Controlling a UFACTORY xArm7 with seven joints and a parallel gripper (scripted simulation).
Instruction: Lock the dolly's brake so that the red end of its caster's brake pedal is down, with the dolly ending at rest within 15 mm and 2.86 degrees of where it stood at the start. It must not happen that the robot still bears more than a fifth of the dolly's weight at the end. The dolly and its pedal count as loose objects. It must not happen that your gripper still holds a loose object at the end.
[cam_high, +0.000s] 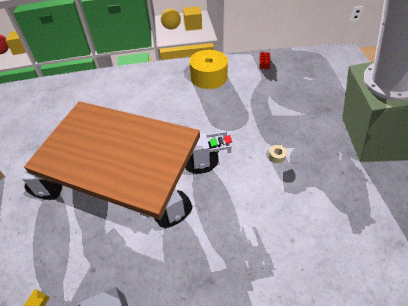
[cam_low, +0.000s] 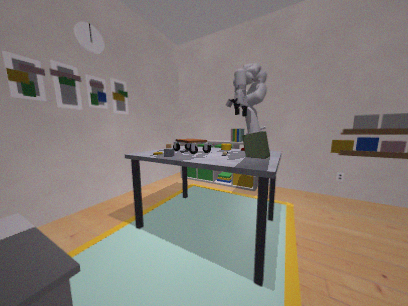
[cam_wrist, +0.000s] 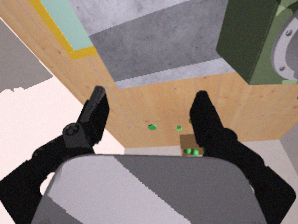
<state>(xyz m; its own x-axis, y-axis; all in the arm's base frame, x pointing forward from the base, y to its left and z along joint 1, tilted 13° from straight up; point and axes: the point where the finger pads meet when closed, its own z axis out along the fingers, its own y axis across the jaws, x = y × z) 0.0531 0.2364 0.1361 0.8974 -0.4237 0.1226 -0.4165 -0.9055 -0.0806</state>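
Now: hand 29 cm short of the brake pedal, 27 cm to the left of it and 24 cm above it. From my hand the other things lie so: yellow cylinder 59 cm to the right, 29 cm below, 22 cm ahead; cream ring 32 cm below, 25 cm to the right, 16 cm ahead; red block 60 cm to the right, 31 cm below, 3 cm ahead.
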